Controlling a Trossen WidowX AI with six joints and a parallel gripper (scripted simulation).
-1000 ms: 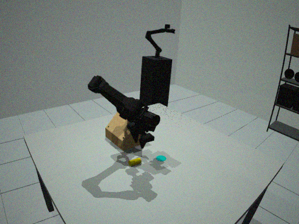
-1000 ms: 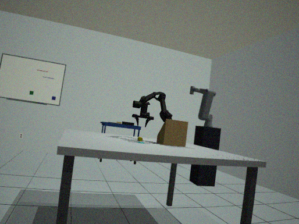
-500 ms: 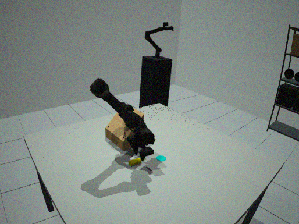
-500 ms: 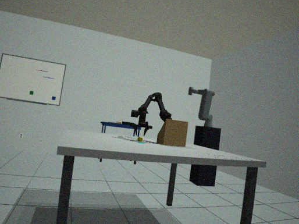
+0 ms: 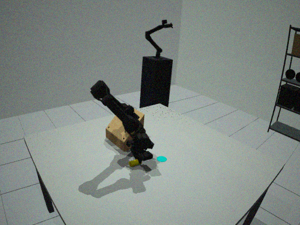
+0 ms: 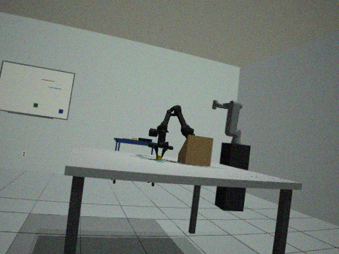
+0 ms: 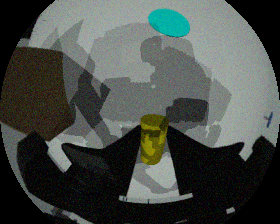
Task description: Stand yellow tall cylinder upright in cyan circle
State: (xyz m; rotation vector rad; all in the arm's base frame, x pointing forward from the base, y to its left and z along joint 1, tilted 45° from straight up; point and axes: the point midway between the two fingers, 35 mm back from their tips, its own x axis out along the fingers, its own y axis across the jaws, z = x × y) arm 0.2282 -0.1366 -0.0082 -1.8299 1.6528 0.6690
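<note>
Right now my gripper tip is 15 cm to the right of the cyan circle, 2 cm short of it and 2 cm above it. Also, from my gripper tip: yellow tall cylinder: 2 cm to the right.
</note>
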